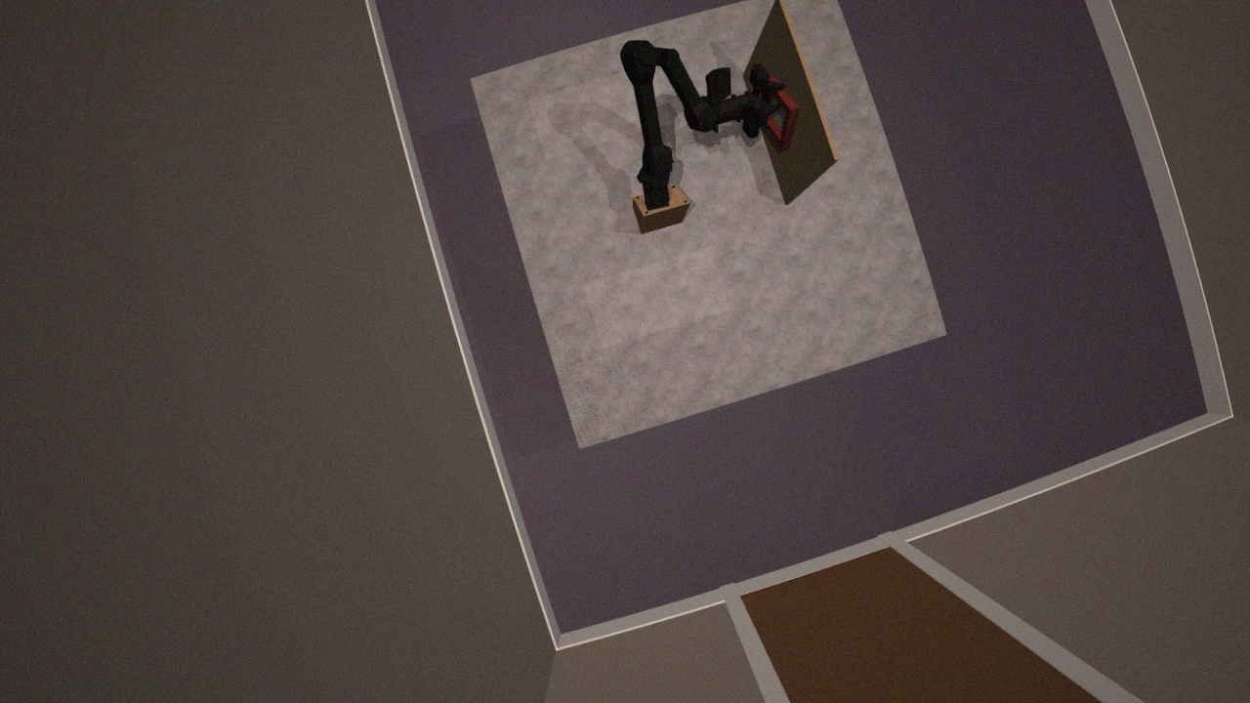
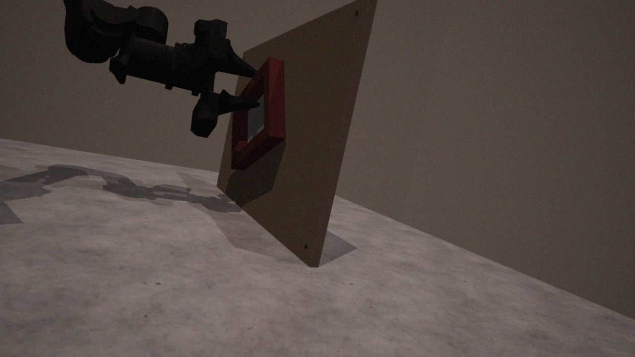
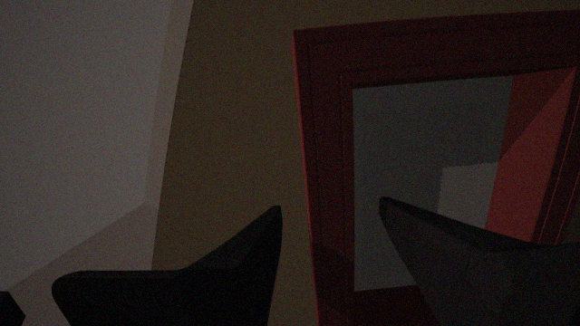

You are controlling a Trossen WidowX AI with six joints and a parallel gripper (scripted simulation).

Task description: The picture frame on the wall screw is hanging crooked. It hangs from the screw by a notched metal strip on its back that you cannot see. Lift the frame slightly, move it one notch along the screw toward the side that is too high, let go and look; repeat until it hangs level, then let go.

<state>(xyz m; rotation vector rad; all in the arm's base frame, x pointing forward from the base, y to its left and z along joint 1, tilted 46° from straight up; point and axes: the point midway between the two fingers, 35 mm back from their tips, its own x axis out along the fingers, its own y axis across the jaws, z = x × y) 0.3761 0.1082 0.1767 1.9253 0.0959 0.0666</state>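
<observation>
My gripper tip is now 5 cm above the red picture frame, 2 cm to the left of it and 1 cm short of it. The rest, counted from my gripper tip: tan wall board 5 cm below, 2 cm to the right, 2 cm ahead.
</observation>
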